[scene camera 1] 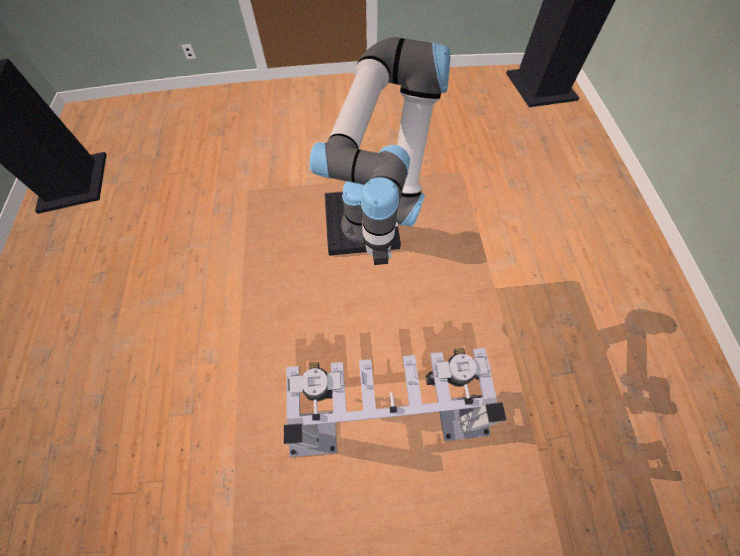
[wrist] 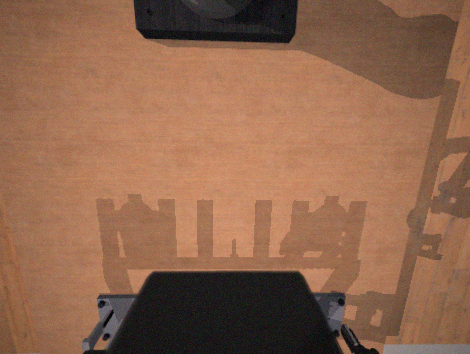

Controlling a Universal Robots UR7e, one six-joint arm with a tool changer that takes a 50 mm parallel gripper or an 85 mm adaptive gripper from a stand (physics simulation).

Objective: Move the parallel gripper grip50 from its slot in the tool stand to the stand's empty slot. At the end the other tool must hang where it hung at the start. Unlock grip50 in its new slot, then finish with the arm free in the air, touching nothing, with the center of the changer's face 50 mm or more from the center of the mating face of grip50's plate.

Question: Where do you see a compact tool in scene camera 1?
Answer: At 316, 384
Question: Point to a tool stand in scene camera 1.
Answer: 306, 434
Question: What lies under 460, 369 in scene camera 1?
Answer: An adaptive gripper.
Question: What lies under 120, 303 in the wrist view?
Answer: A tool stand.
